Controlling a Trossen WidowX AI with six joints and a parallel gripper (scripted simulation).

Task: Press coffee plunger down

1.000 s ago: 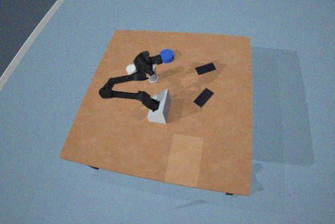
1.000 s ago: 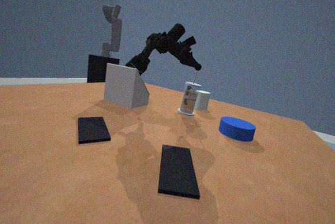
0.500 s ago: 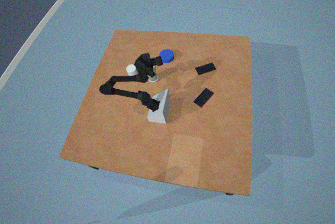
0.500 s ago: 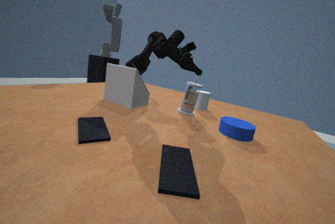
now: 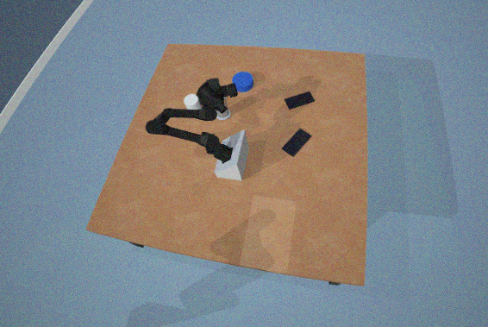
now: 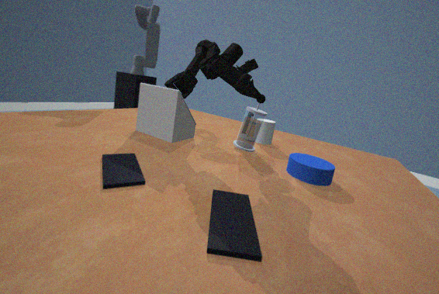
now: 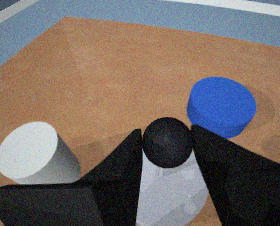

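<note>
Now: the coffee press 3 cm behind my gripper tip, 1 cm to the left of it and 9 cm below it. Round my gripper tip: blue disc 19 cm ahead, 8 cm to the right, 17 cm below.
</note>
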